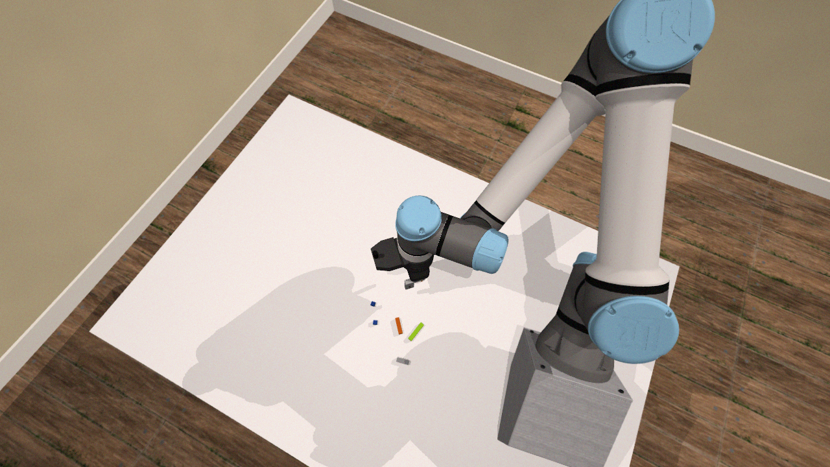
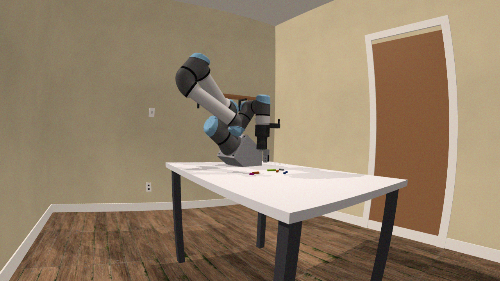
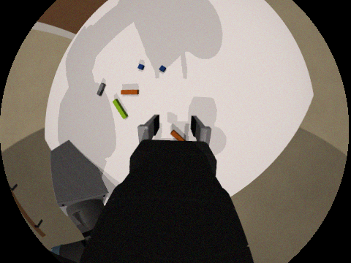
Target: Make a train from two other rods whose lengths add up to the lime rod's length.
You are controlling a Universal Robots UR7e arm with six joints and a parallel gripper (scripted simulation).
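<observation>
Now: the lime rod 70 mm behind my hand, 110 mm to the left of it and 80 mm below it. The rest, counted from my hand: magenta rod 90 mm to the right, 80 mm below; then grey rod 70 mm behind, 180 mm to the left, 80 mm below.
</observation>
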